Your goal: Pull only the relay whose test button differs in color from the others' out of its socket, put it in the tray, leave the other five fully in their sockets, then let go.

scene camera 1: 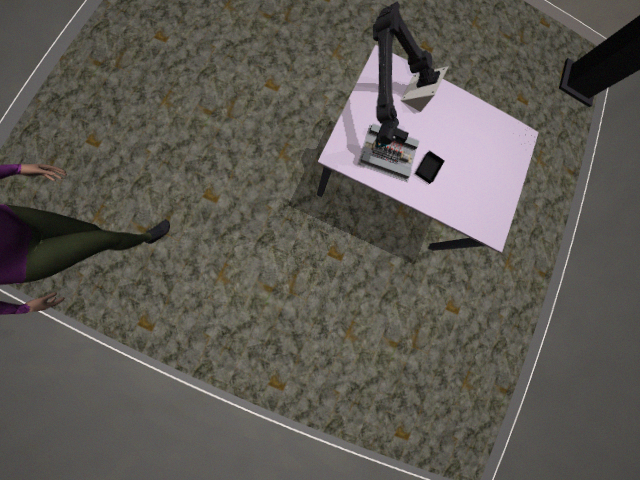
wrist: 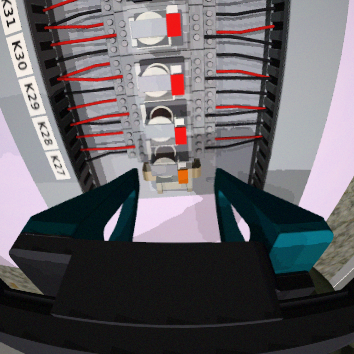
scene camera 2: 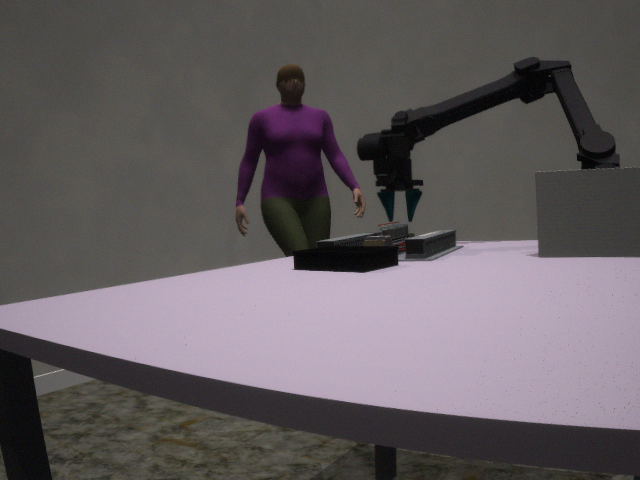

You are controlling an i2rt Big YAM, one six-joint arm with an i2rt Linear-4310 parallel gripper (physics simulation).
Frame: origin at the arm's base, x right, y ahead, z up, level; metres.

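Seen in the pictures: gripper, fingertip midpoint: (scene camera 1: 379, 143) (wrist: 176, 176) (scene camera 2: 400, 221); arm's base at its link origin: (scene camera 1: 428, 80) (scene camera 2: 605, 202).
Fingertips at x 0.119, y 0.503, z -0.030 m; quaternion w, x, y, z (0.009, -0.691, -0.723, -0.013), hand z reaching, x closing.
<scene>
Pixels of each thing's middle, then the offset from my fingertips to it. "*": a spot on its surface instead. Level surfaces: height alone.
- relay with an orange test button, body centre: (wrist: 169, 159) (scene camera 2: 402, 230) dx +0.001, dy -0.004, dz -0.022 m
- black tray at a spot on its surface: (scene camera 2: 330, 260) (scene camera 1: 437, 171) * dx -0.400, dy -0.040, dz -0.050 m
- tan end block at a spot on its surface: (wrist: 175, 189) * dx +0.066, dy +0.004, dz -0.067 m
- table at its surface level: dz -0.069 m
In the wrist view a relay with an orange test button (wrist: 183, 176) is at the near end of the socket row, by the K27 label end. The relays above it there show red buttons (wrist: 180, 135) (wrist: 177, 84) (wrist: 173, 24). All the relays seen there stand in their sockets; the rest of the row is outside that view. My gripper (scene camera 1: 382, 145) (scene camera 2: 400, 221) (wrist: 176, 176) is partly open and empty, pointing down a little above the relay row. In the wrist view its fingertips frame the orange-button relay. The black tray (scene camera 1: 437, 172) (scene camera 2: 330, 260) stands beside the relay panel (scene camera 1: 386, 169).
Black wire ducts (scene camera 2: 429, 246) (wrist: 272, 90) run along both sides of the relays, with red and black wires between. A tan end block (wrist: 175, 189) sits at the row's end. The arm's pale base stand (scene camera 1: 421, 95) (scene camera 2: 586, 211) is on the table (scene camera 1: 475, 170). A person (scene camera 2: 294, 149) stands beyond the table.
</scene>
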